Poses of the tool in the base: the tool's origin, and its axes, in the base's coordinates. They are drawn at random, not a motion.
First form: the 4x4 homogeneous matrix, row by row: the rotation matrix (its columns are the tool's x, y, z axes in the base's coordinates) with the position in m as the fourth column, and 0 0 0 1 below. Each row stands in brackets.
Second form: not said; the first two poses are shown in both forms.
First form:
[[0.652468, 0.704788, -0.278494, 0.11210], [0.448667, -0.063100, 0.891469, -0.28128], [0.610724, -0.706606, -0.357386, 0.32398], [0, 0, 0, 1]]
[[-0.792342, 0.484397, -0.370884, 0.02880], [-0.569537, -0.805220, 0.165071, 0.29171], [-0.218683, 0.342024, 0.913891, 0.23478], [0, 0, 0, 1]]
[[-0.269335, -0.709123, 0.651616, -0.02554], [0.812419, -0.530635, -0.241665, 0.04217], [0.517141, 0.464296, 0.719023, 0.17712], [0, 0, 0, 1]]
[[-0.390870, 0.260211, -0.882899, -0.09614], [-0.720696, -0.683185, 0.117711, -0.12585], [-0.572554, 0.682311, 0.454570, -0.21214], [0, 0, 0, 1]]
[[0.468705, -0.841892, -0.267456, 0.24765], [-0.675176, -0.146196, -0.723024, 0.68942], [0.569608, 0.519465, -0.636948, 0.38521], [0, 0, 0, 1]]
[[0.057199, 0.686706, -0.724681, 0.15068], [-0.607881, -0.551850, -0.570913, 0.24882], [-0.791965, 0.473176, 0.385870, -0.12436], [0, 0, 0, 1]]
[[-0.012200, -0.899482, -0.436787, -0.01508], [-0.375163, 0.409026, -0.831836, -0.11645], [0.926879, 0.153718, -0.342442, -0.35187], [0, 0, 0, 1]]
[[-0.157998, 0.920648, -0.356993, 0.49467], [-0.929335, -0.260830, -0.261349, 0.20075], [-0.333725, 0.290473, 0.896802, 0.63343], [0, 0, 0, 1]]
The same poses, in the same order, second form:
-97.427, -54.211, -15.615, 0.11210, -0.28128, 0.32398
24.152, -20.774, -143.849, 0.02880, 0.29171, 0.23478
51.484, 9.807, 110.961, -0.02554, 0.04217, 0.17712
69.312, -38.099, -120.419, -0.09614, -0.12585, -0.21214
108.051, -72.794, 14.498, 0.24765, 0.68942, 0.38521
77.573, 4.999, -96.184, 0.15068, 0.24882, -0.12436
66.111, -91.474, 35.171, -0.01508, -0.11645, -0.35187
30.048, -1.267, -100.737, 0.49467, 0.20075, 0.63343

